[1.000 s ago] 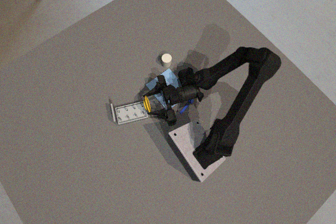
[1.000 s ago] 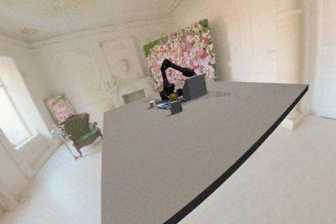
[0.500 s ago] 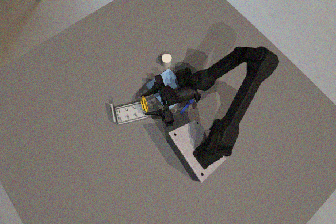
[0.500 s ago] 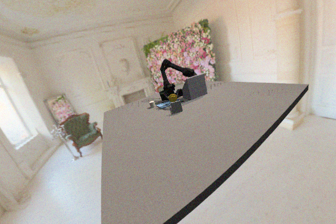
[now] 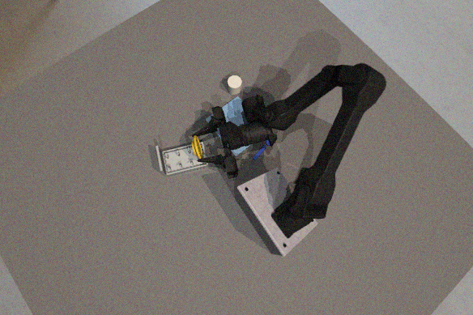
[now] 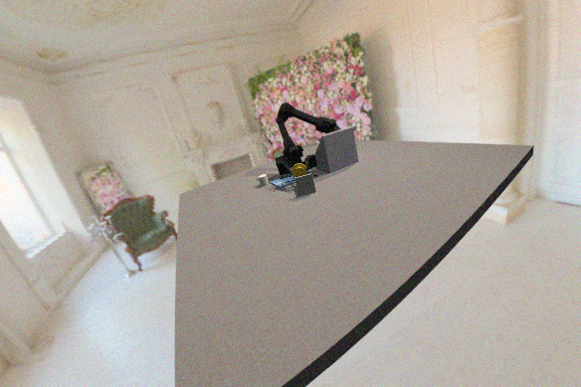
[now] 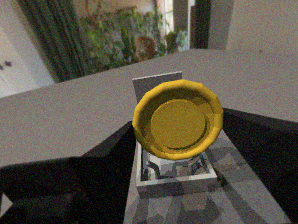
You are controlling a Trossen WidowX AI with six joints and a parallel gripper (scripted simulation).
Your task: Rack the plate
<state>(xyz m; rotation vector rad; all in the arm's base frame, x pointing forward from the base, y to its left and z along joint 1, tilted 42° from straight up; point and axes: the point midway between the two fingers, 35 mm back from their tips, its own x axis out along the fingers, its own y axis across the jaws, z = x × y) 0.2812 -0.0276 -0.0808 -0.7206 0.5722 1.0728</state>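
Now: the grey dish rack 5 cm below my gripper tip, 4 cm to the left of it and 1 cm ahead of it. The rest, counted from my gripper tip: yellow plate 1 cm to the right; blue spoon 18 cm to the right, 10 cm behind, 7 cm below; light blue mat 15 cm to the right, 7 cm below, 1 cm ahead.
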